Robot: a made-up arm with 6 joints.
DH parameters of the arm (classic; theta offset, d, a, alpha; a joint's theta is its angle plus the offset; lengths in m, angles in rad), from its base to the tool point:
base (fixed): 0.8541 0 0.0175 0
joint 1: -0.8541 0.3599 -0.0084 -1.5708
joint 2: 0.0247 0 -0.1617 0
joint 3: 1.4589 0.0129 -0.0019 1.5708
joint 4: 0 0.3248 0.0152 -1.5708
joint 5: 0 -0.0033 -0.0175 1.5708
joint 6: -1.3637 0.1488 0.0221 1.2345
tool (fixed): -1.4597 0.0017 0 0
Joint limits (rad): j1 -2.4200..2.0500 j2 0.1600..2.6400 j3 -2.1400..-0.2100 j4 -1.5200..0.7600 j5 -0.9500..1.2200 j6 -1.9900..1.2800
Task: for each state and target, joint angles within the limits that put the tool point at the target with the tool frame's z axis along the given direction. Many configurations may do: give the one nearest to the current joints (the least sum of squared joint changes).
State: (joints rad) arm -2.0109 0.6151 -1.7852 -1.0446 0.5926 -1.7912
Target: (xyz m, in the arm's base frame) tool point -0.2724 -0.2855 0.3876 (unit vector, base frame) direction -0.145 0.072 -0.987
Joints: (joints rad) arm -2.0437 1.5232 -1.1152 -1.5200 1.0910 -1.5849
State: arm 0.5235 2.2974 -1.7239 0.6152 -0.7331 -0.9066
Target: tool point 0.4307 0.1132 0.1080 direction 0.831 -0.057 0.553
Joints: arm 0.3404 2.5225 -1.5213 0.7600 -0.3386 -0.6560
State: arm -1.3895 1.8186 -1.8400 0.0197 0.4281 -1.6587
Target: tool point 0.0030 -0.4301 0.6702 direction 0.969 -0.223 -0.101
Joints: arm -1.6881 1.6541 -2.1339 0.2499 0.9328 -1.9900
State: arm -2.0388 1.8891 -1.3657 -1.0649 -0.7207 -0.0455
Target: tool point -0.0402 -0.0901 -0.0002 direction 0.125 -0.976 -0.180
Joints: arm -2.2568 2.3756 -0.6366 -1.0046 -0.2158 0.0035
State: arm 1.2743 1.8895 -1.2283 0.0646 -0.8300 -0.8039
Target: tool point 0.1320 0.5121 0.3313 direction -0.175 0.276 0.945
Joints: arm 1.3778 2.3135 -1.6543 0.1216 -0.6953 -0.5699
